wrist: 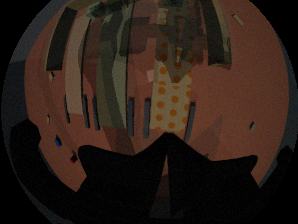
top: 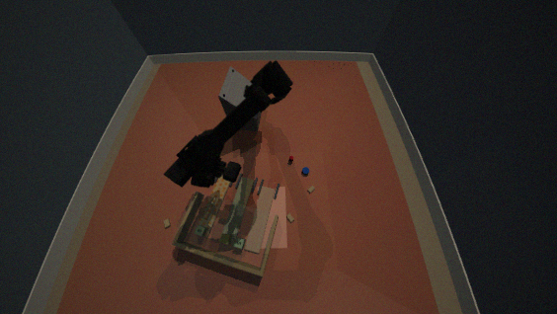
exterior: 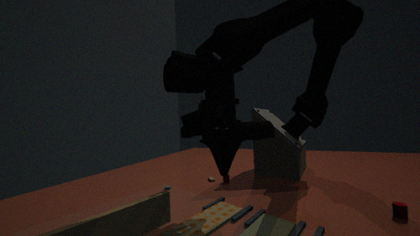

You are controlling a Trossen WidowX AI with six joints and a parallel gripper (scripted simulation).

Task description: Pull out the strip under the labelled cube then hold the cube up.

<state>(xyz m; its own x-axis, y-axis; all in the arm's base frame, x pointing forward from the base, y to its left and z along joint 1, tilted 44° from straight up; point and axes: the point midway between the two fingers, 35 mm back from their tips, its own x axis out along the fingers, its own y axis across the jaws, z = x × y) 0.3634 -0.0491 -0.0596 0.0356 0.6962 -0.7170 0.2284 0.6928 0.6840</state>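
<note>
The dotted strip lies 100 mm ahead of my gripper tip, 70 mm below it and 20 mm to the right of it. Round my gripper tip: blue disc (340 mm to the left, 60 mm below, 60 mm behind).
</note>
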